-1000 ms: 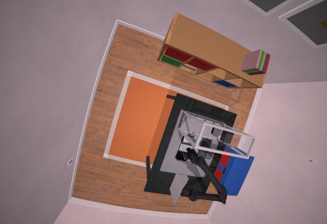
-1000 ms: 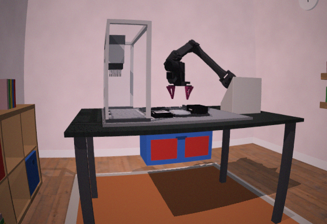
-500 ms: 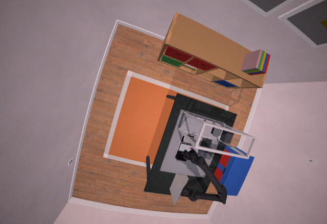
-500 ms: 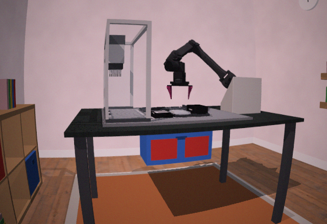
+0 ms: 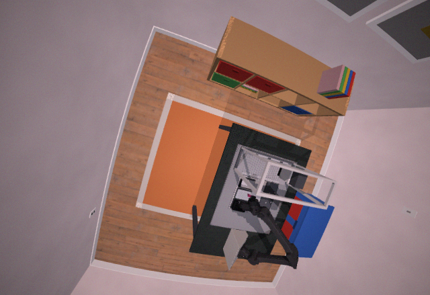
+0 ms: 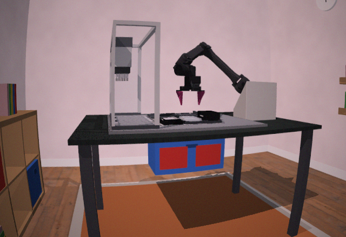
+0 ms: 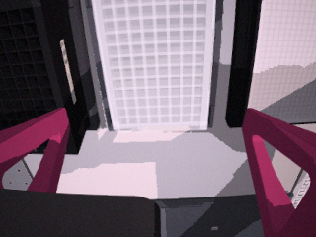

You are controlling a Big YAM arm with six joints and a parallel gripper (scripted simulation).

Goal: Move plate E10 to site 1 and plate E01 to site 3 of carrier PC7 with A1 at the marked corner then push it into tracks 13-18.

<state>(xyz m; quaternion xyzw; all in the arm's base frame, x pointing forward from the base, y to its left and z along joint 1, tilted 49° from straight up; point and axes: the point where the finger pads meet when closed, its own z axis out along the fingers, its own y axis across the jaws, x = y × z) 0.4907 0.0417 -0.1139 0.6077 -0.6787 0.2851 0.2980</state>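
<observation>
The white 96-well plate E01 is 8 cm below my hand. The rest, counted from my hand: 384-well plate E10 (11 cm ahead, 8 cm below); plate carrier PC7 (26 cm to the right, 8 cm below, 1 cm ahead); dark nest (11 cm ahead, 9 cm below).
</observation>
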